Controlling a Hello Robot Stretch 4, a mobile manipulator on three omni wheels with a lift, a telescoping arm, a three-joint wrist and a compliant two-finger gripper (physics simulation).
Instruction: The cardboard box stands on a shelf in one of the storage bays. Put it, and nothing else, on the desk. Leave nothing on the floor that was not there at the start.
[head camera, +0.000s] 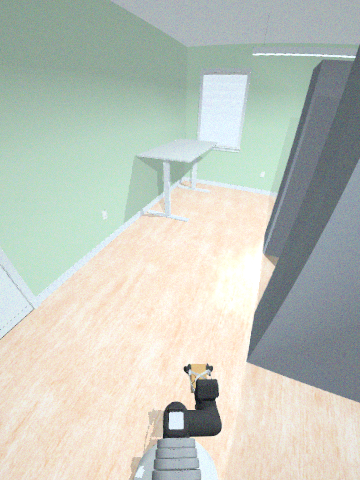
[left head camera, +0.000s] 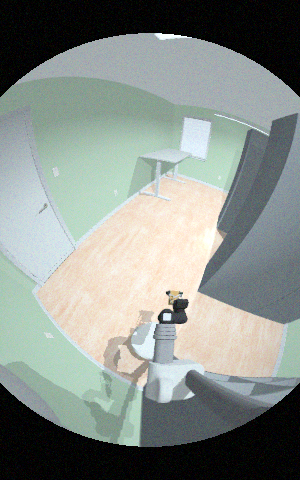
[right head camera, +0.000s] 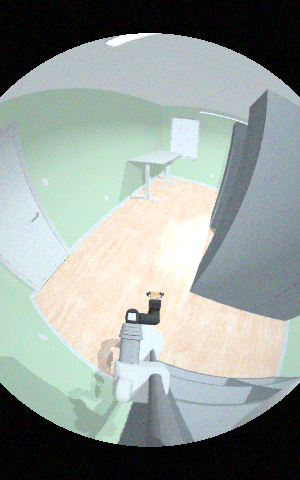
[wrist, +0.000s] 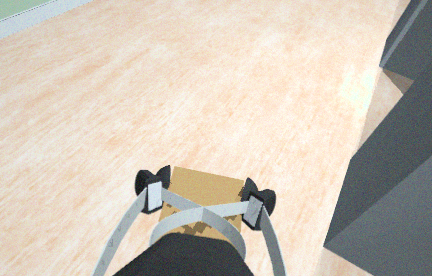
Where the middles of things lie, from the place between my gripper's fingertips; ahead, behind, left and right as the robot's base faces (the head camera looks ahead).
Labels:
I see my gripper 5 cm past the cardboard box (wrist: 206, 189).

